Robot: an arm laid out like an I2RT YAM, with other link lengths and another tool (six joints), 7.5 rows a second.
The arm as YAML. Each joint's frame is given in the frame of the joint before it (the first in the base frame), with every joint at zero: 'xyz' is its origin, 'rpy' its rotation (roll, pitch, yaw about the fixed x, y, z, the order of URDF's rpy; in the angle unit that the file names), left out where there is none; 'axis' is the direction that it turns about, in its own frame. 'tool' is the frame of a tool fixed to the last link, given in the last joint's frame.
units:
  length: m
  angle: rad
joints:
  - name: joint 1
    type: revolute
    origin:
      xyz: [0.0, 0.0, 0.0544]
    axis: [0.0, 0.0, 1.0]
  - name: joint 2
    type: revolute
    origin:
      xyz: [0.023, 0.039, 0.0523]
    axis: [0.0, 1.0, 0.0]
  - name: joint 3
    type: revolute
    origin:
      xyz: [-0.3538, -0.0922, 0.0]
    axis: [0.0, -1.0, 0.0]
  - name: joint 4
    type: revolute
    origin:
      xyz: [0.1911, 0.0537, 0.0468]
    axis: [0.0, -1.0, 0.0]
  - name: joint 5
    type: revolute
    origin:
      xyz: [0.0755, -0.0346, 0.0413]
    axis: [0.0, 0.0, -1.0]
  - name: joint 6
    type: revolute
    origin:
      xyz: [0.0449, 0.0, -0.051]
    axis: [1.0, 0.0, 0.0]
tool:
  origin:
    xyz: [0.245, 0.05, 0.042]
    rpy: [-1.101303, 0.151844, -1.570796]
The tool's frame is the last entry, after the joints.
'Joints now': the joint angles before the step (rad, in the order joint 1, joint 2, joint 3, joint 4, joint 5, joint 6). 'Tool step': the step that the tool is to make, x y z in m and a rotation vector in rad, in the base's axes. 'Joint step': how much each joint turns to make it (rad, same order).
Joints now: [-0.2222, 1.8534, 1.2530, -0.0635, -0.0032, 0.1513]
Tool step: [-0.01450, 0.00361, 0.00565, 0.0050, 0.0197, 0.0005]
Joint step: [0.0003, -0.0404, 0.0038, -0.0646, -0.0005, 0.0003]
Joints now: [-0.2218, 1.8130, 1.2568, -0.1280, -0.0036, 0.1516]
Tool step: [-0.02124, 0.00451, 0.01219, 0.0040, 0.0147, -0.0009]
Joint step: [-0.0004, -0.0641, -0.0001, -0.0793, -0.0001, 0.0008]
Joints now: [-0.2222, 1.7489, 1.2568, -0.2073, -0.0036, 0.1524]
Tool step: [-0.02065, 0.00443, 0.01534, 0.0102, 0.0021, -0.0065]
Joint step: [0.0000, -0.0668, 0.0000, -0.0710, -0.0012, 0.0114]
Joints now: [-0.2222, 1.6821, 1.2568, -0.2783, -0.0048, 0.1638]
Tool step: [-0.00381, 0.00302, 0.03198, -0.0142, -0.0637, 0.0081]
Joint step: [0.0000, -0.0523, -0.0001, 0.0131, -0.0065, -0.0049]
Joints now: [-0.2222, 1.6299, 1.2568, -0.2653, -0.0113, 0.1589]
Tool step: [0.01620, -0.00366, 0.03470, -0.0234, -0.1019, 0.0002]
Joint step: [0.0000, -0.0031, -0.0001, 0.1015, 0.0000, -0.0004]
